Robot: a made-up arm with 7 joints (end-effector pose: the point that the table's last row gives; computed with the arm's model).
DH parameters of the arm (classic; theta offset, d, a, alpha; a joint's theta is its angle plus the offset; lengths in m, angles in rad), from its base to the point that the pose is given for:
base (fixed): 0 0.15 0 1.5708
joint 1: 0 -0.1 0.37 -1.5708
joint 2: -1.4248 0 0.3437 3.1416
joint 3: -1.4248 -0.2 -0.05 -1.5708
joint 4: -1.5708 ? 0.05 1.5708
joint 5: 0 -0.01 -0.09 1.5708
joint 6: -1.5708 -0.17 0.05 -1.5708
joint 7: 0.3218 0 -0.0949 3.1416
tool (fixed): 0.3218 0.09 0 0
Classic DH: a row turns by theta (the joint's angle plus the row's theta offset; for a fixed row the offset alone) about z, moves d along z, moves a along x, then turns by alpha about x.
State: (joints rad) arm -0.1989 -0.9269 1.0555 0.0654 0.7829 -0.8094 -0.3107
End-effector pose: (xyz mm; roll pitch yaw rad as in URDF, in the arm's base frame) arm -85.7 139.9 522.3 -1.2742 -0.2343 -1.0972
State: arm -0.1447 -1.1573 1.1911 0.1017 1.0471 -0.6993 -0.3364
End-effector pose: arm 11.2 243.1 506.3 -1.3938 -0.0919 -1.5679
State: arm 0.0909 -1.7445 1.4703 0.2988 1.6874 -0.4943 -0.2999
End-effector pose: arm 161.4 271.7 439.8 -1.7793 0.1684 -2.7803
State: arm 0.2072 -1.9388 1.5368 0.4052 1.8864 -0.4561 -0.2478
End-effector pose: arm 160.9 268.5 414.6 -2.0146 0.2002 -3.1395
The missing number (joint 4, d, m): 0.34
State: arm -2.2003 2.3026 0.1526 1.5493 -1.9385 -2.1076 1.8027
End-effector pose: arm -454.6 705.9 -606.2 0.0685 -0.7399 0.5889
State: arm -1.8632 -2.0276 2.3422 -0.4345 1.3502 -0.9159 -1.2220
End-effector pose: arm 323.8 274.6 -253.5 -1.3246 -0.6664 -2.7221
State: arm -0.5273 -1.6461 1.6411 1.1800 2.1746 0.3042 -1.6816
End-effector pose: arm 253.1 115.4 335.9 -1.1321 0.0338 2.4495
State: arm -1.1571 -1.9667 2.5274 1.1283 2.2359 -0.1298 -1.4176
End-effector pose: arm 240.8 112.7 151.6 -0.7610 0.4757 1.5922
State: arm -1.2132 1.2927 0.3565 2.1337 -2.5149 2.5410 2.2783
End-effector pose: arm 501.7 -38.1 -623.6 0.2281 -0.4216 0.5971
